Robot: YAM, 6 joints.
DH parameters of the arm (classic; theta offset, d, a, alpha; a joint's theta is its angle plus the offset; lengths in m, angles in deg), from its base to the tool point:
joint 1: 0 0.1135 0.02 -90
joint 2: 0 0 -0.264 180
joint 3: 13.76 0 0.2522 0
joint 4: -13.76 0 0.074 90
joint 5: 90 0 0 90
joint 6: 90 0.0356 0 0
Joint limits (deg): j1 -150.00..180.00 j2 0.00..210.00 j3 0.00..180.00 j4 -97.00..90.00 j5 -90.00..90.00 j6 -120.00..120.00
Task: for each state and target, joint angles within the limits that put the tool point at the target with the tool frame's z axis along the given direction. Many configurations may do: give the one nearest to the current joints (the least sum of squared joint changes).
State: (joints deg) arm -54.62 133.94 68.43 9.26 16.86 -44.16
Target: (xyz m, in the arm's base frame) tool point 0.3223 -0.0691 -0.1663 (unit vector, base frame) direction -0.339 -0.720 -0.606
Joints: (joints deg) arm -7.41 169.56 85.53 -27.84 49.24 -44.16
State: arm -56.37 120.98 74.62 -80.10 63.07 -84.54
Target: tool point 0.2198 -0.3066 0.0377 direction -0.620 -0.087 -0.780
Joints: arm -51.45 138.32 86.61 -60.50 32.61 -84.54
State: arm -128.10 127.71 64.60 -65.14 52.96 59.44
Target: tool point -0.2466 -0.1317 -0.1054 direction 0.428 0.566 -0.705
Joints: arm -149.89 158.45 74.98 -49.39 15.95 59.44
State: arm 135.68 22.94 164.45 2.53 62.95 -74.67
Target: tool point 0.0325 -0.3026 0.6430 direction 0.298 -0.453 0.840
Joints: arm 94.37 51.48 152.69 18.24 15.23 -74.67
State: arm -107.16 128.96 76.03 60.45 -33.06 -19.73
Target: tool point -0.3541 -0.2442 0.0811 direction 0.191 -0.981 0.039
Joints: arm -149.89 138.31 64.67 80.44 -70.78 -19.73
